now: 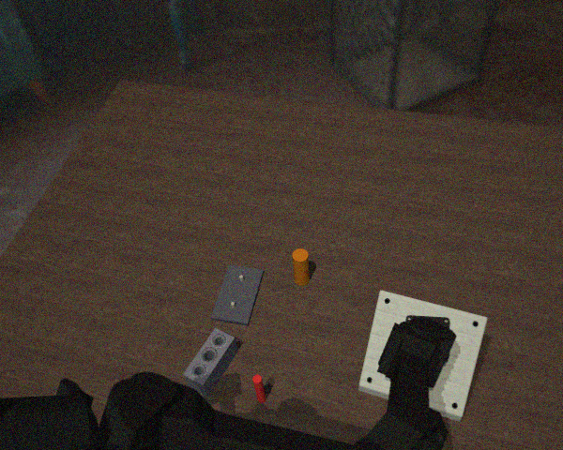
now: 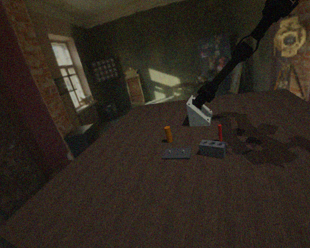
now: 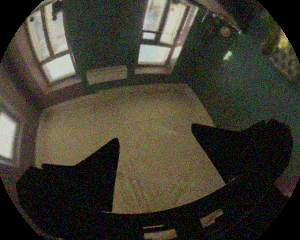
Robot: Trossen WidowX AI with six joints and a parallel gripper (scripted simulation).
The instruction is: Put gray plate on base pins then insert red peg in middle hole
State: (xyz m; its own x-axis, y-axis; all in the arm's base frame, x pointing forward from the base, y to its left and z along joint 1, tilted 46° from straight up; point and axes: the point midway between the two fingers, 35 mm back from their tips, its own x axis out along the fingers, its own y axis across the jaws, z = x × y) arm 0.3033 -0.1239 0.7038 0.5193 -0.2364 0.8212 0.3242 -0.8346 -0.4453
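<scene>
Now: gripper tip 70 mm past the gray plate, 370 mm to the left of it and 610 mm above it. Round my gripper tip: orange cylinder: 190 mm behind, 570 mm to the right, 610 mm below; red peg: 160 mm behind, 330 mm to the right, 610 mm below.
</scene>
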